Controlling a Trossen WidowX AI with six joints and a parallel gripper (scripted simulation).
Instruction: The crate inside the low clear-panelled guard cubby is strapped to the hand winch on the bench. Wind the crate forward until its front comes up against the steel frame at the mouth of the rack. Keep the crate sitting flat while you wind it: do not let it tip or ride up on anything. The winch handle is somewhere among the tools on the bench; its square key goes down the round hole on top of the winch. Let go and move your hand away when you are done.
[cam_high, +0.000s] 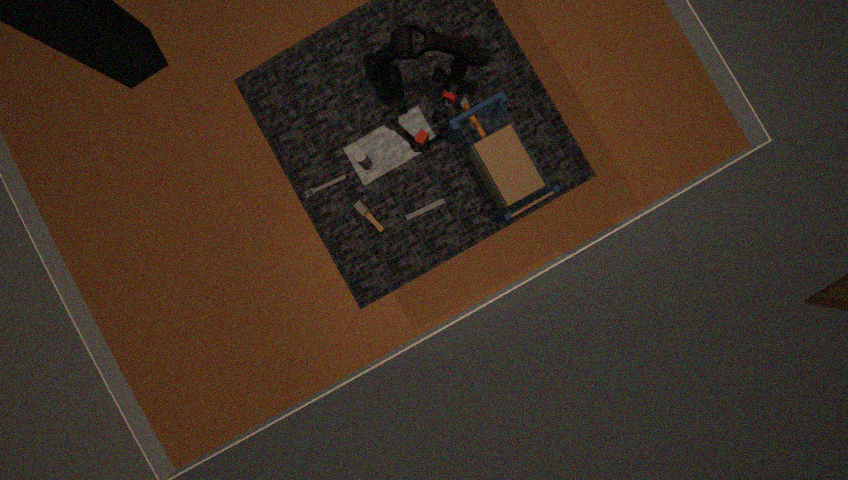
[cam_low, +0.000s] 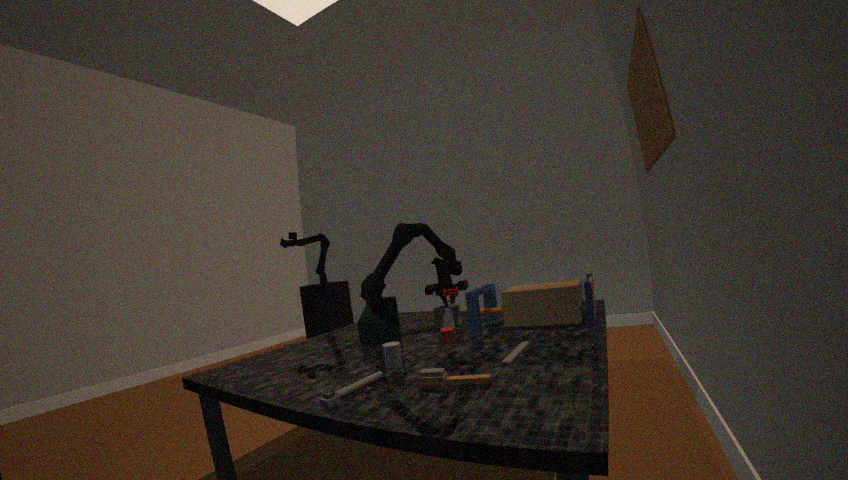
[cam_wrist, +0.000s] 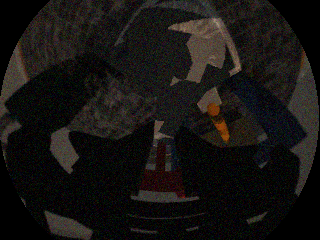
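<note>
Right now the red grip is 50 mm above my gripper tip, 20 mm to the right of it and 20 mm ahead of it. From my gripper tip the other things lie so: blue steel frame (110 mm ahead, 60 mm to the left, 10 mm above); then winch handle (20 mm above, 10 mm to the left, 10 mm behind); then winch (70 mm below, 60 mm behind, 50 mm to the left).
</note>
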